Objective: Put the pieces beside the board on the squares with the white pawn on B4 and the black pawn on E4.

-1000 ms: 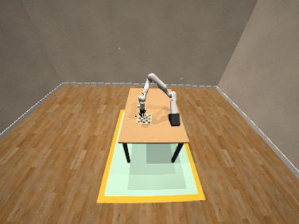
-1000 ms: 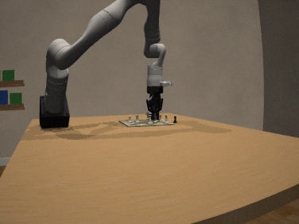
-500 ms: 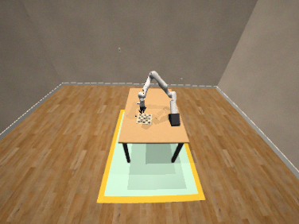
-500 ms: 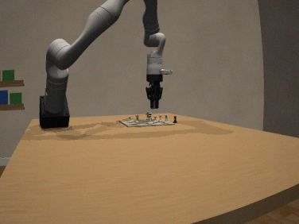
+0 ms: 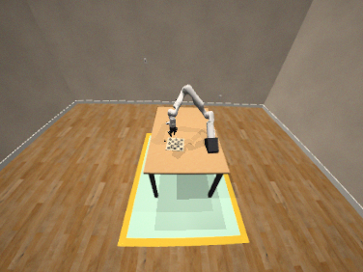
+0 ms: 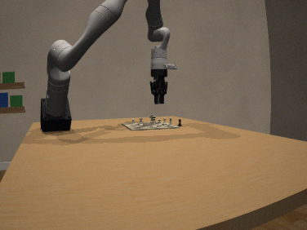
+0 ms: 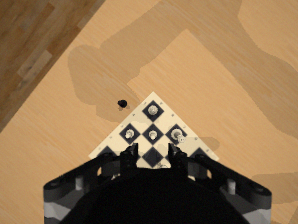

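Right now my hand is 110 mm above the black pawn, 100 mm short of it and 20 mm to the left of it. Also, from my hand: chessboard 120 mm below, 40 mm to the left, 30 mm behind.
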